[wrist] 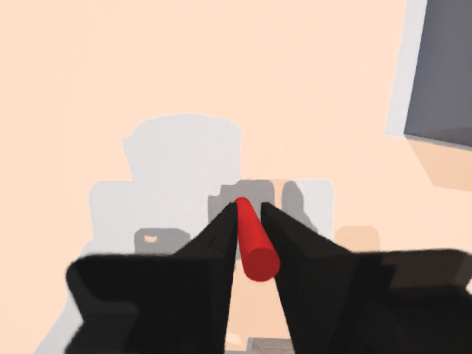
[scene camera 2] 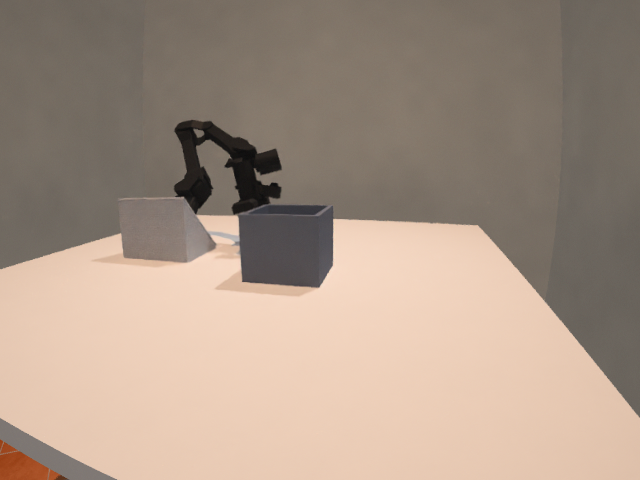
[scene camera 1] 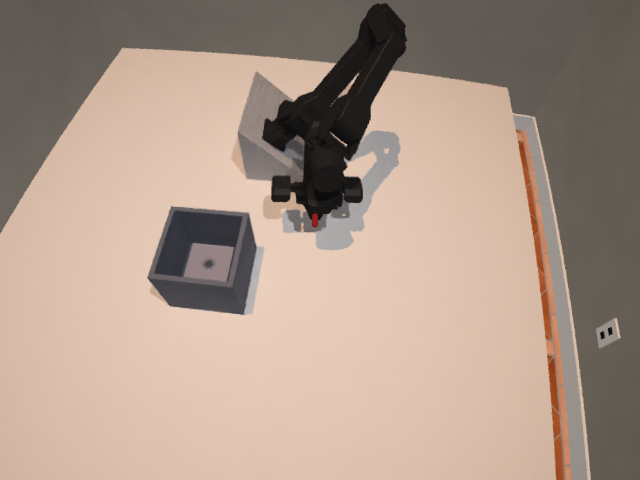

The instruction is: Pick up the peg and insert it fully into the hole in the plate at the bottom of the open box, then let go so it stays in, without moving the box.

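Where they show: gripper, between the fingertips: (wrist: 248, 209) (scene camera 1: 314, 218); arm's base, origin of its link: (scene camera 2: 179, 218) (scene camera 1: 274, 135).
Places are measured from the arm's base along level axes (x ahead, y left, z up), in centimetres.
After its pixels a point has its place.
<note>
The red peg (scene camera 1: 314, 220) {x 18.9, y 10.3, z -7.2 cm} (wrist: 258, 250) {x 18.8, y 10.6, z -2.0 cm} stands roughly upright between the fingers of my gripper (wrist: 248, 209) {x 19.1, y 10.4, z -6.2 cm}. The fingers are close together around it, and the gripper is shut on it. Its round near end sticks up toward the wrist camera; whether its lower end touches the table cannot be told. In scene camera 2 the fingertips and peg are hidden behind the box. The open dark blue-grey box (scene camera 1: 201, 294) {x 40.4, y -10.2, z -1.2 cm} (scene camera 2: 281, 248) {x 32.6, y -18.8, z -2.6 cm} (wrist: 445, 65) {x 29.3, y -2.6, z -7.7 cm} stands apart from the gripper, to its lower left in scene camera 1. Inside, a pale plate (scene camera 1: 223, 255) {x 30.3, y -8.0, z -4.3 cm} has a dark round hole (scene camera 1: 208, 263) {x 31.6, y -11.3, z -5.6 cm} at its middle.
A grey wedge-shaped block (scene camera 1: 258, 118) {x -1.8, y -3.6, z 3.6 cm} (scene camera 2: 155, 227) {x -3.7, y -6.7, z -1.3 cm} stands beside the arm, behind the box in scene camera 1. A bit of it shows at the bottom edge of the wrist view. All stand on the pale table (scene camera 1: 361, 361) {x 49.5, y 20.8, z -10.0 cm} (scene camera 2: 387, 361) {x 52.1, y -45.3, z -10.0 cm}. The box walls rise above the plate.
</note>
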